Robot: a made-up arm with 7 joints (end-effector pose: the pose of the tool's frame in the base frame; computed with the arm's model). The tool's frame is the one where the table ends. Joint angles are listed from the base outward.
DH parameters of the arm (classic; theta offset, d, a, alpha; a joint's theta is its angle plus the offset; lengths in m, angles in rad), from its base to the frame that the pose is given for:
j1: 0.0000 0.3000 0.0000 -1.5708
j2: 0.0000 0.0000 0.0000 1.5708
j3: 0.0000 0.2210 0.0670 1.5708
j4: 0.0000 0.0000 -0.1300 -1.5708
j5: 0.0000 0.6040 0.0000 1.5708
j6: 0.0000 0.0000 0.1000 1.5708
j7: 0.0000 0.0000 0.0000 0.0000
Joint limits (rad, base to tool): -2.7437..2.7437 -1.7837..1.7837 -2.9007..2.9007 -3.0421..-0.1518 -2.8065..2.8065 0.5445..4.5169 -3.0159..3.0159
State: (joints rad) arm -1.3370 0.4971 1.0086 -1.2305 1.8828 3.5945 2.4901
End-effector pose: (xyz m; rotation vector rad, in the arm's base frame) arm 0.5487 -0.4522 0.5663 1.7212 0.7000 0.6039
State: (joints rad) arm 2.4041 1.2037 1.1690 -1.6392 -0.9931 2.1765 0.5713
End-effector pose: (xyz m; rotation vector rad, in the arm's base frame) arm -0.7834 -0.2618 0.1828 0.1199 -3.0608 0.4164
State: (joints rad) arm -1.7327 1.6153 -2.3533 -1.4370 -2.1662 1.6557 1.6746
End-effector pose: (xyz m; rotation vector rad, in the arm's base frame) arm -0.6026 -0.3695 0.8021 0.0895 1.0924 -1.6037
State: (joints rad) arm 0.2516 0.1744 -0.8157 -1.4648 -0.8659 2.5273 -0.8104
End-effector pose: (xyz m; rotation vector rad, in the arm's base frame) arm 0.7012 -0.3062 0.6740 1.7525 0.7457 0.1007
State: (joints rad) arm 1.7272 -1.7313 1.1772 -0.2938 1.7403 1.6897 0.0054
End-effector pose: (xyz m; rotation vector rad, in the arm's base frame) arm 0.0142 -0.9393 0.2179 1.9537 -2.1584 -0.2003
